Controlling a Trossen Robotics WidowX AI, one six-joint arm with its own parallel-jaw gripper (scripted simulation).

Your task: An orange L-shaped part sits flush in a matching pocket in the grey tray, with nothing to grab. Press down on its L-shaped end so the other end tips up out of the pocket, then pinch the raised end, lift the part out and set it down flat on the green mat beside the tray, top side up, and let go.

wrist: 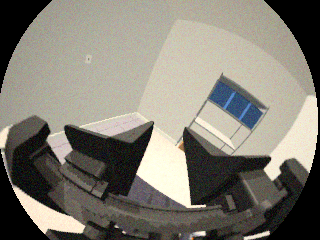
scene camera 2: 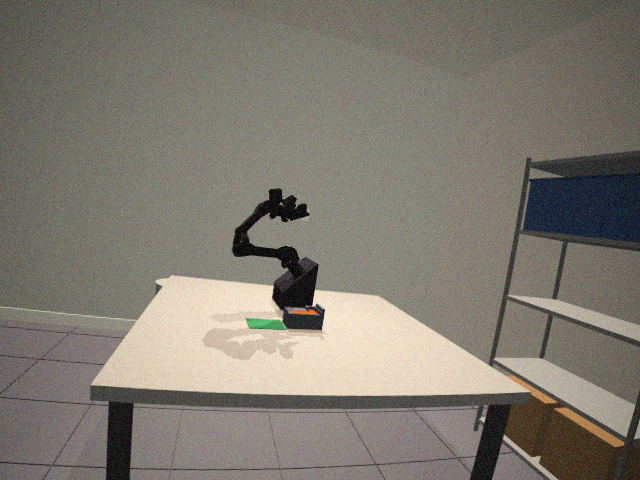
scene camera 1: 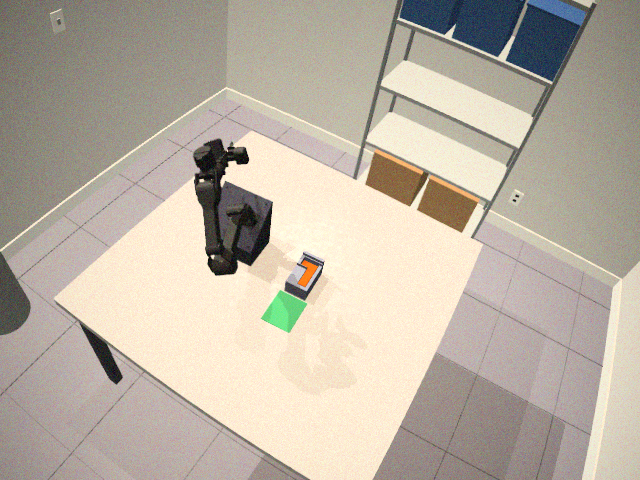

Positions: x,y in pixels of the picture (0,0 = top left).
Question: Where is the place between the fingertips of my gripper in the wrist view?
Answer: At 168,127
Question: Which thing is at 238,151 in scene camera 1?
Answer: My gripper.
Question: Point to a green mat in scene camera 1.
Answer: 283,312
